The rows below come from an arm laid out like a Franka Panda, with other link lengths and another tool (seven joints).
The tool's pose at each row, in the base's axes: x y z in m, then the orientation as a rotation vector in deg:
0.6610, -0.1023, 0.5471, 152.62, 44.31, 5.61
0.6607, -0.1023, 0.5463, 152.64, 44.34, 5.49
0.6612, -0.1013, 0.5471, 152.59, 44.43, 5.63
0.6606, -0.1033, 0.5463, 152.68, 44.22, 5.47
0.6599, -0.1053, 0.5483, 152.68, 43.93, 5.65
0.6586, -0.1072, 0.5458, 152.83, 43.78, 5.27
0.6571, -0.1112, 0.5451, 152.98, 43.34, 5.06
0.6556, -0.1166, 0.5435, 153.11, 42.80, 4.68
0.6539, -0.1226, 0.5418, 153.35, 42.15, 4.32
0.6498, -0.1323, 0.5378, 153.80, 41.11, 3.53
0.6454, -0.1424, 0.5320, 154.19, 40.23, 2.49
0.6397, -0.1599, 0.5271, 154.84, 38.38, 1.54
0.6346, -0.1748, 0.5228, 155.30, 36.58, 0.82
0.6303, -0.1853, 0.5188, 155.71, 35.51, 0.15
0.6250, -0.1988, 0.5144, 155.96, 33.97, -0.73
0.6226, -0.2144, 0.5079, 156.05, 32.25, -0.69
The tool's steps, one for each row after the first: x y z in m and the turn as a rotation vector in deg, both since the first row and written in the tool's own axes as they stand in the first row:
-0.0002, -0.0004, 0.0007, 0.05, -0.07, -0.03
0.0007, -0.0007, -0.0003, 0.00, 0.03, -0.08
-0.0008, 0.0003, 0.0010, 0.06, -0.10, 0.05
-0.0026, 0.0022, -0.0003, -0.05, -0.04, 0.27
-0.0046, 0.0022, 0.0024, 0.12, -0.29, 0.35
-0.0080, 0.0043, 0.0041, 0.18, -0.49, 0.65
-0.0120, 0.0072, 0.0071, 0.23, -0.82, 0.99
-0.0166, 0.0104, 0.0104, 0.35, -1.14, 1.42
-0.0251, 0.0145, 0.0165, 0.66, -1.78, 2.11
-0.0339, 0.0181, 0.0245, 1.00, -2.56, 2.64
-0.0479, 0.0271, 0.0338, 1.36, -3.41, 3.88
-0.0599, 0.0347, 0.0418, 1.53, -4.13, 5.08
-0.0690, 0.0393, 0.0482, 1.81, -4.68, 5.79
-0.0805, 0.0456, 0.0558, 1.90, -5.50, 6.75
-0.0906, 0.0543, 0.0666, 1.64, -5.77, 7.93

